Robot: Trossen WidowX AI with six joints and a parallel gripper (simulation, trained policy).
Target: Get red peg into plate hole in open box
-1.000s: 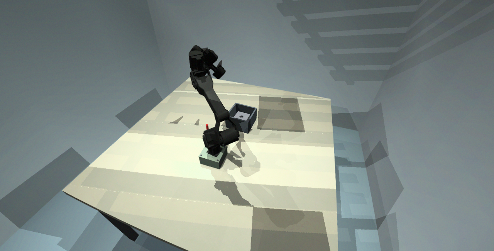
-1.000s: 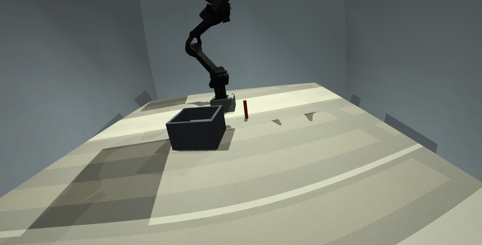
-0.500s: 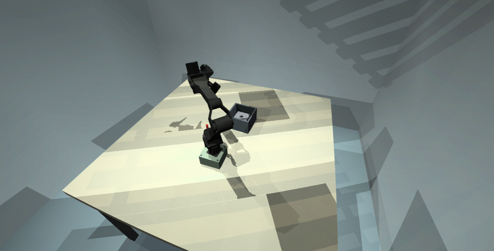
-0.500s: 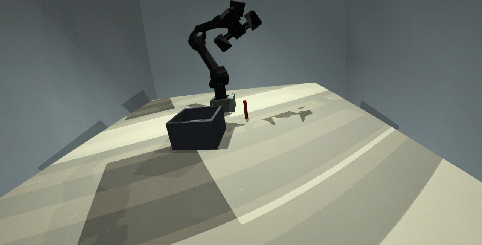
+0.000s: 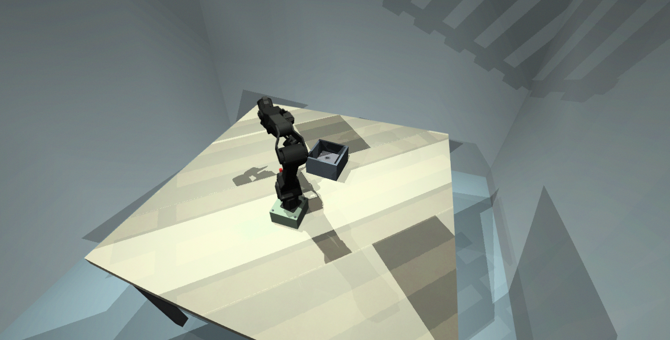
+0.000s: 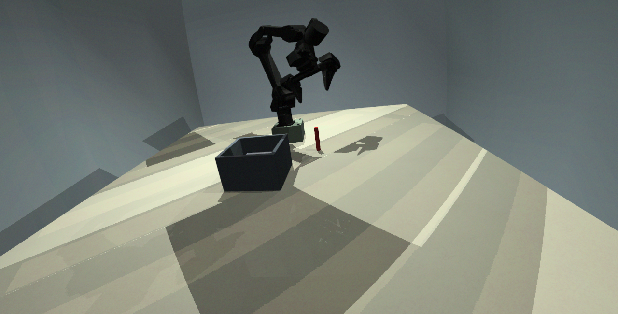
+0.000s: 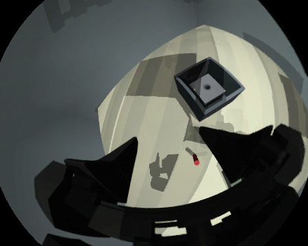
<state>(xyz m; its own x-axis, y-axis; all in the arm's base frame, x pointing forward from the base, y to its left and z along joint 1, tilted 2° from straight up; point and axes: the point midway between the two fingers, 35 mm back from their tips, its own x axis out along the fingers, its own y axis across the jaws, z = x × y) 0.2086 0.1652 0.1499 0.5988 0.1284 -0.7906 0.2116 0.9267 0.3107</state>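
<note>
The red peg is 90 mm behind my gripper tip, 20 mm to the right of it and 160 mm below it. From my gripper tip the other things lie so: pale plate 100 mm ahead, 160 mm to the right, 150 mm below; then dark box 100 mm ahead, 160 mm to the right, 170 mm below.
</note>
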